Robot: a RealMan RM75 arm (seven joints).
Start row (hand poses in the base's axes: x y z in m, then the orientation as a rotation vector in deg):
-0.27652 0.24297 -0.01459 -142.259 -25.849 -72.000
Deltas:
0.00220 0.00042 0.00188 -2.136 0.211 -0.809
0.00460 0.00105 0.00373 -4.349 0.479 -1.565
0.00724 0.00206 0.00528 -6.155 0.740 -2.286
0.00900 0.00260 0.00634 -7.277 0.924 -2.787
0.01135 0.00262 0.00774 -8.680 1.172 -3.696
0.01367 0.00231 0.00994 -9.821 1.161 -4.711
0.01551 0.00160 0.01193 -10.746 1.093 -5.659
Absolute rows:
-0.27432 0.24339 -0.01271 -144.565 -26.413 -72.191
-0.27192 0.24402 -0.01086 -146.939 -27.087 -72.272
-0.26928 0.24503 -0.00931 -148.957 -27.504 -72.304
-0.26752 0.24557 -0.00825 -150.253 -27.693 -72.307
-0.26517 0.24559 -0.00685 -152.038 -27.573 -72.385
-0.26285 0.24528 -0.00465 -153.530 -27.183 -72.838
-0.26101 0.24457 -0.00266 -154.776 -26.717 -73.332

